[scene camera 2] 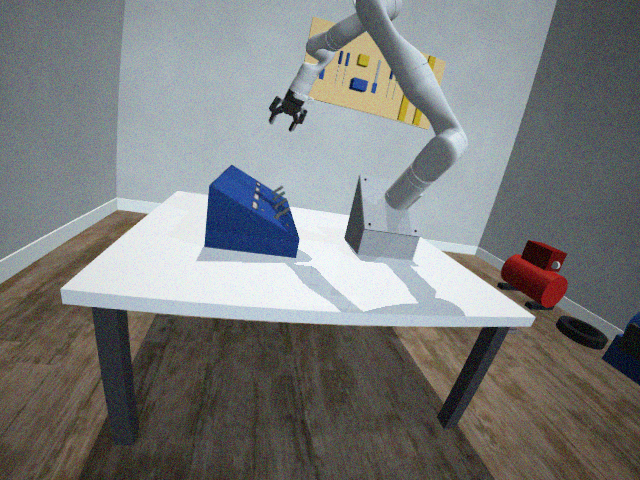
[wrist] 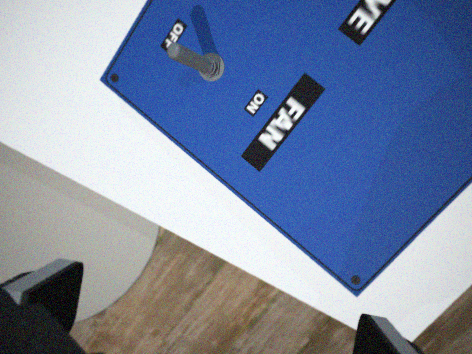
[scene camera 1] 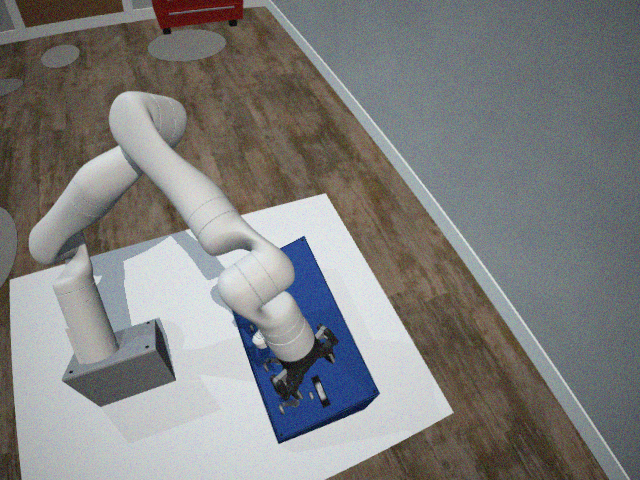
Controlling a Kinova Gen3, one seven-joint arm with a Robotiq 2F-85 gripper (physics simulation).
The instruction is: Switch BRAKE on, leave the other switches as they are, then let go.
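Where they show: gripper, fingertip midpoint: (scene camera 2: 280,127) (wrist: 216,318) (scene camera 1: 315,378); arm's base at its link origin: (scene camera 2: 396,199) (scene camera 1: 100,354).
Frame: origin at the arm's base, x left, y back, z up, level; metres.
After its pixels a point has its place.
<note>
The blue switch panel (scene camera 1: 356,382) @[y -0.580, x -0.229, z -0.035 m] (scene camera 2: 248,219) @[y -0.486, x 0.216, z -0.096 m] (wrist: 320,215) @[y -0.560, x -0.248, z -0.045 m] is sloped, with several toggle levers. In scene camera 1, a bit of the BRAKE lever (scene camera 1: 251,328) @[y -0.380, x 0.020, z -0.118 m] shows beside the arm, which hides its label; its setting is hard to tell there. BRAKE does not show in the wrist view. The FAN lever (wrist: 192,59) @[y -0.412, x -0.217, z -0.073 m] leans to OFF, above the FAN label (wrist: 283,122) @[y -0.496, x -0.212, z -0.072 m]; part of the DRIVE label (wrist: 366,20) @[y -0.493, x -0.119, z -0.071 m] shows at the top. In scene camera 2 the levers lean alike. My gripper (scene camera 1: 312,376) @[y -0.445, x -0.234, z 0.163 m] (scene camera 2: 282,124) @[y -0.445, x -0.234, z 0.163 m] (wrist: 216,318) @[y -0.445, x -0.234, z 0.163 m] is open and empty, well above the panel.
The panel stands on a white table (scene camera 1: 413,397) @[y -0.771, x -0.296, z -0.191 m] (scene camera 2: 217,289) @[y -0.518, x 0.431, z -0.192 m]. The grey base block (scene camera 1: 126,374) @[y -0.048, x -0.055, z -0.028 m] (scene camera 2: 387,242) @[y -0.030, x 0.096, z -0.137 m] of the arm stands beside it. A tool board (scene camera 2: 382,105) hangs on the wall behind. A red cabinet (scene camera 1: 199,12) stands on the floor far off.
</note>
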